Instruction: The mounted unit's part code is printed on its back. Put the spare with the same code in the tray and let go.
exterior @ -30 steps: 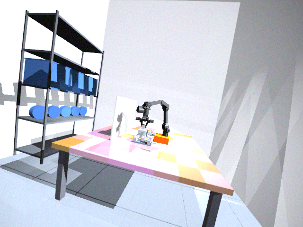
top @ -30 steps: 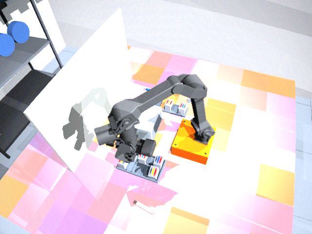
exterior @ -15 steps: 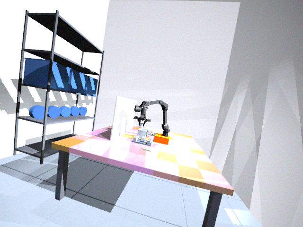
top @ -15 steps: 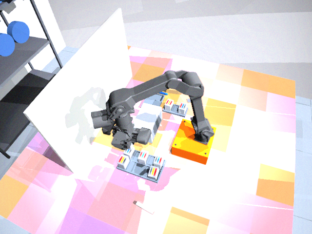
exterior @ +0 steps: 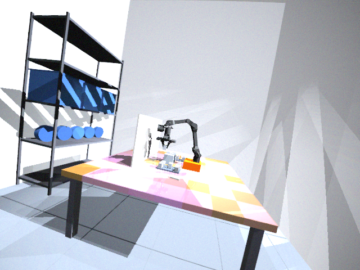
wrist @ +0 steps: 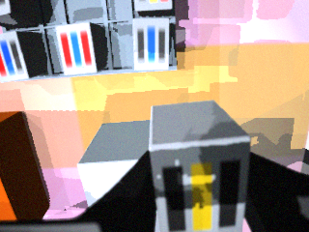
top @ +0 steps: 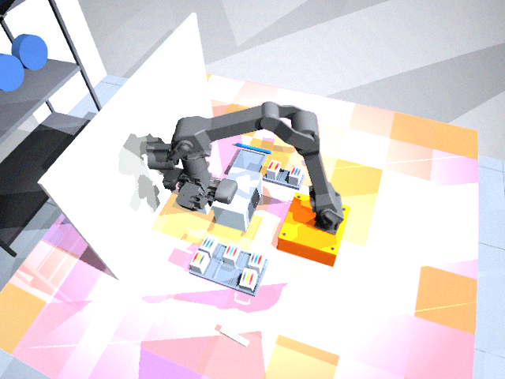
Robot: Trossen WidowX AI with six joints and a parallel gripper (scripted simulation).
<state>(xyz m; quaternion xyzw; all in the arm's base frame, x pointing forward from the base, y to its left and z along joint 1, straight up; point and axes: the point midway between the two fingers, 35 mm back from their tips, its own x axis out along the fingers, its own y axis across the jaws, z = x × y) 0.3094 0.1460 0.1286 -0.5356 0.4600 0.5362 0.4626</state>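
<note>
The shallow grey tray is 30 cm to the right of my gripper tip, 16 cm below it and 4 cm ahead of it. The rest, counted from my gripper tip: white mounted unit 12 cm to the right, 12 cm below, 3 cm behind; white upright panel 22 cm ahead, 9 cm to the right, 6 cm above; spare block 2 cm above.
</note>
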